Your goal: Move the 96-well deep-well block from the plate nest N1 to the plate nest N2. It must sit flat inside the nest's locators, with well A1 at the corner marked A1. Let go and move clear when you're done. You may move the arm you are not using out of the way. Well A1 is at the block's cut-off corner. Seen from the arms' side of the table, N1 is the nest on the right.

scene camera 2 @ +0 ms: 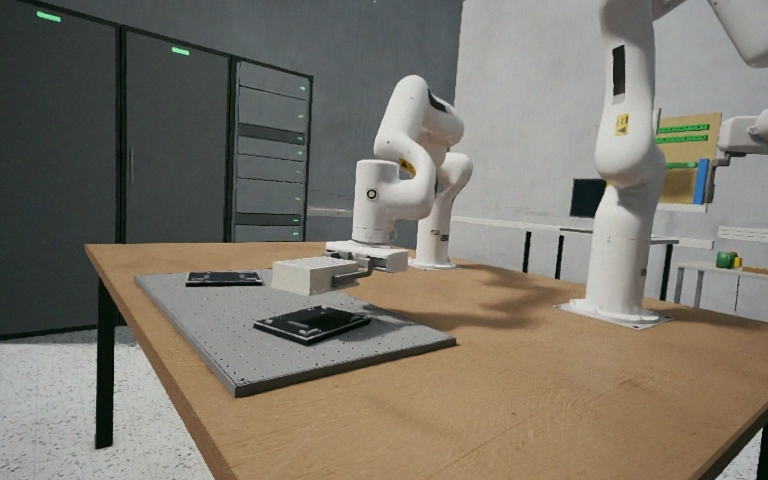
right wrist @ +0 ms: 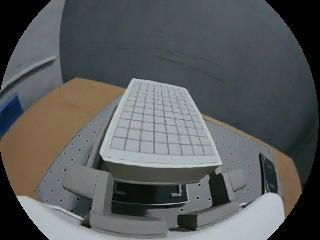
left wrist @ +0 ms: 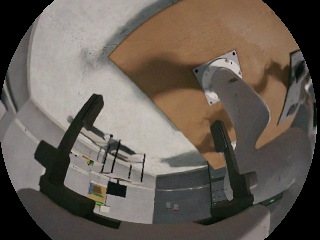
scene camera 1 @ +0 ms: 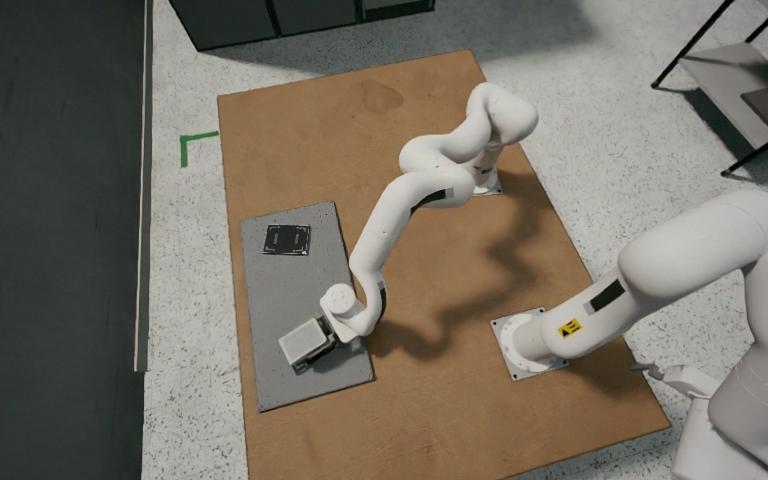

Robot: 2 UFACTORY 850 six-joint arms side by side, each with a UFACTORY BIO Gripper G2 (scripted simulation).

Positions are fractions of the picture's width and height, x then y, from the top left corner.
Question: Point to a white deep-well block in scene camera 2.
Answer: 0.40, 0.58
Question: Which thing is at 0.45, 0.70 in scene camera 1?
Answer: The right gripper.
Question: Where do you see a white deep-well block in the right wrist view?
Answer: At 0.49, 0.57
